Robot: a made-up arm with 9 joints. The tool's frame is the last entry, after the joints.
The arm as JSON. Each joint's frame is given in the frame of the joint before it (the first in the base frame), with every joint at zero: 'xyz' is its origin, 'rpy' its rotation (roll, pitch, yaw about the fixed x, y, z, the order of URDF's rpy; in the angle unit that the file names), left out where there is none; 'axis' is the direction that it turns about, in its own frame. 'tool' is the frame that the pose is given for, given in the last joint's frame.
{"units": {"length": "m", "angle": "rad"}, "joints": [
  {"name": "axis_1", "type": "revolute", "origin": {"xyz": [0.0, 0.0, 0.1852]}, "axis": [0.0, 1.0, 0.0]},
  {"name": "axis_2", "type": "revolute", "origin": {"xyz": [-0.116, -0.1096, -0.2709]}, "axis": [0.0, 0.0, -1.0]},
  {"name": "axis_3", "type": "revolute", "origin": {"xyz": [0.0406, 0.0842, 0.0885]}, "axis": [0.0, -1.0, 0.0]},
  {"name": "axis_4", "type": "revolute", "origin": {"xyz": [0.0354, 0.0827, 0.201]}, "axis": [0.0, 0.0, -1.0]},
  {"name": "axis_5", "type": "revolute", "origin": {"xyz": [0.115, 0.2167, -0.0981]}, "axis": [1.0, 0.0, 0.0]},
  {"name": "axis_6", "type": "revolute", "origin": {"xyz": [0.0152, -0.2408, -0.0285]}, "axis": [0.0, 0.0, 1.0]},
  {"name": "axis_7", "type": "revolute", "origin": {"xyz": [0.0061, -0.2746, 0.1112]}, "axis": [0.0, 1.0, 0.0]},
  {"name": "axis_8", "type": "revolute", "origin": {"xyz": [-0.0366, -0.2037, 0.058]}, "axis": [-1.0, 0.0, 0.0]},
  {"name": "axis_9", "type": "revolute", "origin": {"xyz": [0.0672, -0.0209, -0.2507]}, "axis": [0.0, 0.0, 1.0]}
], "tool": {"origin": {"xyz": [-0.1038, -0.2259, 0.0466]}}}
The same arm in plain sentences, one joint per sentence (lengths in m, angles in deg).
The arm has nine revolute joints in a row. What follows holds with every joint at zero, and every direction is one of the base frame's.
Joint 1 sits 0.1852 m along +z from the base frame's origin and turns about +y.
Joint 2 sits 0.116 m along -x and 0.1096 m along -y and 0.2709 m along -z from joint 1 and turns about -z.
Joint 3 sits 0.0406 m along +x and 0.0842 m along +y and 0.0885 m along +z from joint 2 and turns about -y.
Joint 4 sits 0.0354 m along +x and 0.0827 m along +y and 0.201 m along +z from joint 3 and turns about -z.
Joint 5 sits 0.115 m along +x and 0.2167 m along +y and 0.0981 m along -z from joint 4 and turns about +x.
Joint 6 sits 0.0152 m along +x and 0.2408 m along -y and 0.0285 m along -z from joint 5 and turns about +z.
Joint 7 sits 0.0061 m along +x and 0.2746 m along -y and 0.1112 m along +z from joint 6 and turns about +y.
Joint 8 sits 0.0366 m along -x and 0.2037 m along -y and 0.058 m along +z from joint 7 and turns about -x.
Joint 9 sits 0.0672 m along +x and 0.0209 m along -y and 0.2507 m along -z from joint 8 and turns about +z.
The tool frame, which is the frame that the pose is given for, sits 0.1038 m along -x and 0.2259 m along -y and 0.0466 m along +z from joint 9; its axes are parallel to the base frame's.

